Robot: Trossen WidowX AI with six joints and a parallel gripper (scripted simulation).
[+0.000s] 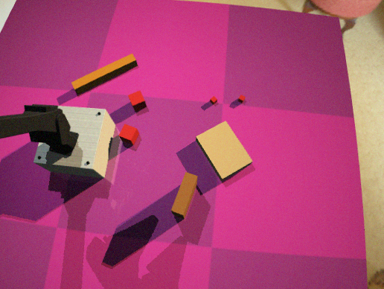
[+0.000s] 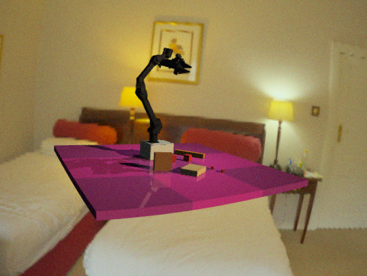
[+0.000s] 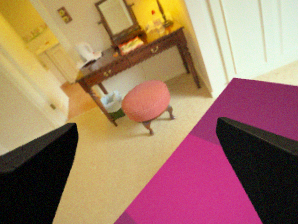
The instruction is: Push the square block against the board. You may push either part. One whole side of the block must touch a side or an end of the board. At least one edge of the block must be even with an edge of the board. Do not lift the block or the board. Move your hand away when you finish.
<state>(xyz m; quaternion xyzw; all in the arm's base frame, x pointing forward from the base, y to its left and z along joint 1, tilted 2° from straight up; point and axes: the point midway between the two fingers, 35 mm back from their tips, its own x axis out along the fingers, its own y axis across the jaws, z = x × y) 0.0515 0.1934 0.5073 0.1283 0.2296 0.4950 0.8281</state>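
The orange-brown square block is 29 cm ahead of my gripper tip, 26 cm to the right of it and 56 cm below it. The rest, counted from my gripper tip: tan flat board: 36 cm ahead, 9 cm to the right, 59 cm below; long orange bar: 7 cm behind, 7 cm to the left, 59 cm below.
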